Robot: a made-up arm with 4 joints. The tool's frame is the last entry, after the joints.
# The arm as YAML. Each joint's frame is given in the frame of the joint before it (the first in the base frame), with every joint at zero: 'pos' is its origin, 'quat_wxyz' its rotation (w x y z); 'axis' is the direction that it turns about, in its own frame. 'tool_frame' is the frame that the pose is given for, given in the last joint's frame.
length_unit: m
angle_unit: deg
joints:
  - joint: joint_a
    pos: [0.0, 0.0, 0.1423]
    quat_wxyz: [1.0, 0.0, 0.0, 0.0]
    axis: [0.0, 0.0, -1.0]
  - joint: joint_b
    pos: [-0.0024, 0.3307, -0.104]
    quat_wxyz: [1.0, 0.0, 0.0, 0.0]
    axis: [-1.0, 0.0, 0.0]
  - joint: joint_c
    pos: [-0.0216, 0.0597, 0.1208]
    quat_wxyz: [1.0, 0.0, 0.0, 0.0]
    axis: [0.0, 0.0, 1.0]
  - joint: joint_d
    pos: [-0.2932, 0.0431, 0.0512]
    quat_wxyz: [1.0, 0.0, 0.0, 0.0]
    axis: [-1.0, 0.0, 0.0]
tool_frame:
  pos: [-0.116, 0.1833, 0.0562]
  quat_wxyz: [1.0, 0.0, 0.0, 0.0]
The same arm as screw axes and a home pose.
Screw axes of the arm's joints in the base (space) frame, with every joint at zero. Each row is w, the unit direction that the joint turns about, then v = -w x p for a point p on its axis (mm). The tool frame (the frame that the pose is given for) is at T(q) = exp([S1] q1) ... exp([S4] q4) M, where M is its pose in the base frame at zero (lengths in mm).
S1: w 0 0 -1 v 0 0 0
S2: w -1 0 0 v 0 -38.3 330.7
S3: w 0 0 1 v 390.4 24 0
S4: w -1 0 0 v 0 -210.3 433.5
M =
1 0 0 -433.2
0 1 0 616.8
0 0 1 266.5
0 0 0 1

